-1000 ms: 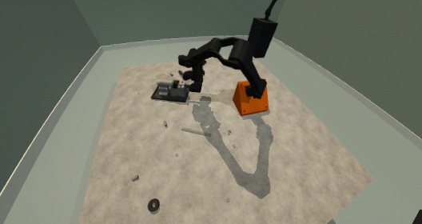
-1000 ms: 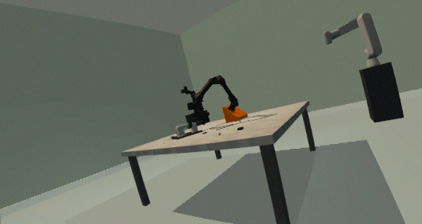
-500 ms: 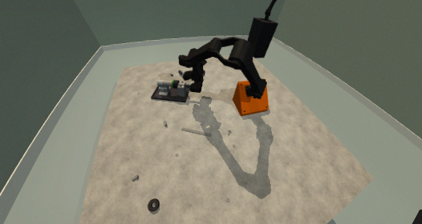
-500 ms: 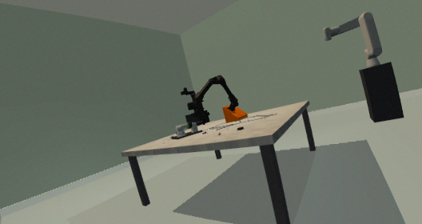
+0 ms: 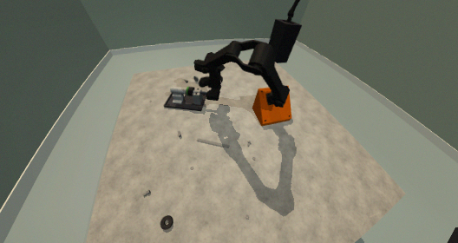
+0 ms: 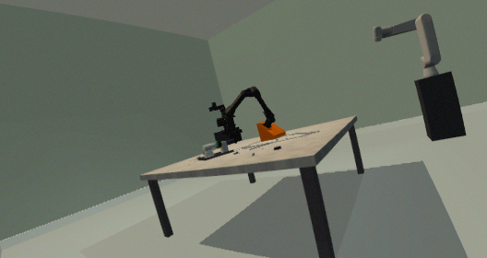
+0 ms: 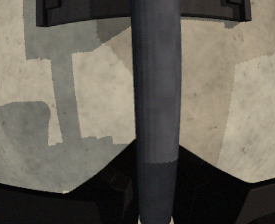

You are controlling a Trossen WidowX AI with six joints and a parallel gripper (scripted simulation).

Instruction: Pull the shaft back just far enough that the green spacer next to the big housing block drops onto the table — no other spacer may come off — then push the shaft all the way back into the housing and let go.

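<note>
My gripper tip is 70 mm short of the dark grey shaft, 30 mm to the left of it and 30 mm below it. Round my gripper tip: green spacer (150 mm ahead, 60 mm to the right, 30 mm above).
</note>
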